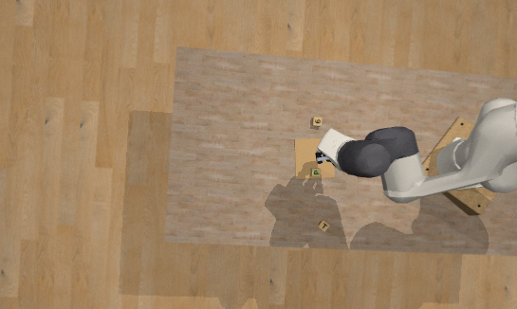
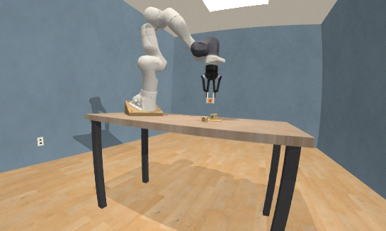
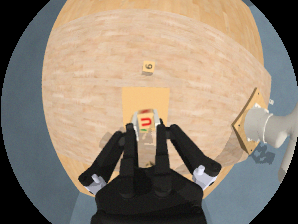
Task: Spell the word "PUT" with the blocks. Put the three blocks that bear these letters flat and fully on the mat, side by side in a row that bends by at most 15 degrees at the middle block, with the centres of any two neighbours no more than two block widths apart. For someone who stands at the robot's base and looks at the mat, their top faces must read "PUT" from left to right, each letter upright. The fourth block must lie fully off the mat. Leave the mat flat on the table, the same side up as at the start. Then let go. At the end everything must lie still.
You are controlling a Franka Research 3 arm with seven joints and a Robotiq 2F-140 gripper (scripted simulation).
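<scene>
My hand is 140 mm above the tan mat and 20 mm to the right of it. Also, from my hand: green P block: 120 mm below, 70 mm to the left; block marked 6: 120 mm below, 110 mm to the right, 10 mm ahead; red U block: 20 mm below.
</scene>
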